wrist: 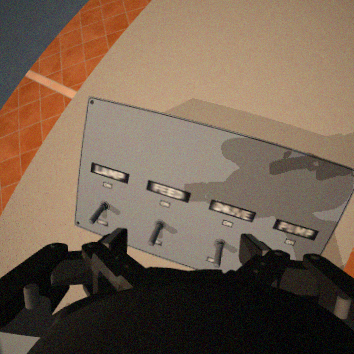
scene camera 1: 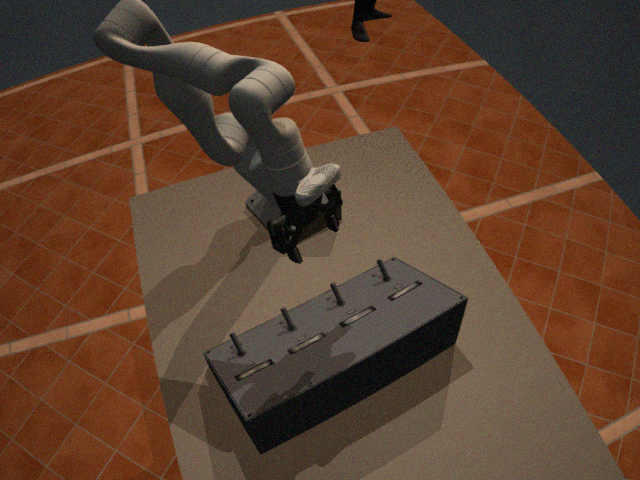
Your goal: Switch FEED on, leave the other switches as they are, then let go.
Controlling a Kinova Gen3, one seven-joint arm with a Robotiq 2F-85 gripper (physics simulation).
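Frame: origin at the arm's base, x ahead, y left, z up, level; metres.
Seen in the pictures: gripper, fingertip midpoint: (wrist: 183, 243) (scene camera 1: 316, 245).
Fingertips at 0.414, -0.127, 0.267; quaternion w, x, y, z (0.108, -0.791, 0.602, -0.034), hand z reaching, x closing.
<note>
Offsets run from my fingertips to a thing's top centre, as dx, dy, dz. Level surfaces: height alone.
The grey switch box (scene camera 1: 361, 379) (wrist: 145, 135) has a row of levers. The wrist view shows labels LAMP, FEED, DRIVE and PUMP from left to right. The FEED lever @[-0.032, +0.055, -0.199] (scene camera 1: 336, 294) (wrist: 156, 233) leans away from its ON mark, toward the lower mark. The LAMP lever @[-0.034, +0.174, -0.199] (scene camera 1: 382, 270) (wrist: 99, 213) and DRIVE lever @[-0.029, -0.065, -0.199] (scene camera 1: 287, 319) (wrist: 219, 252) lean the same way. The PUMP lever @[-0.027, -0.185, -0.199] (scene camera 1: 237, 344) is hidden in the wrist view by a finger. My gripper (scene camera 1: 315, 241) (wrist: 183, 243) is open and empty, above and behind the box on the arm's side, apart from all levers.
The box stands on a beige table @[dz -0.330] (scene camera 1: 361, 165) (wrist: 240, 65). The robot's base (scene camera 1: 258, 210) is partly hidden behind the gripper. The arm's shadow falls across the PUMP and DRIVE end of the box. Dark legs (scene camera 1: 360, 23) stand on the tiled floor beyond the table.
</note>
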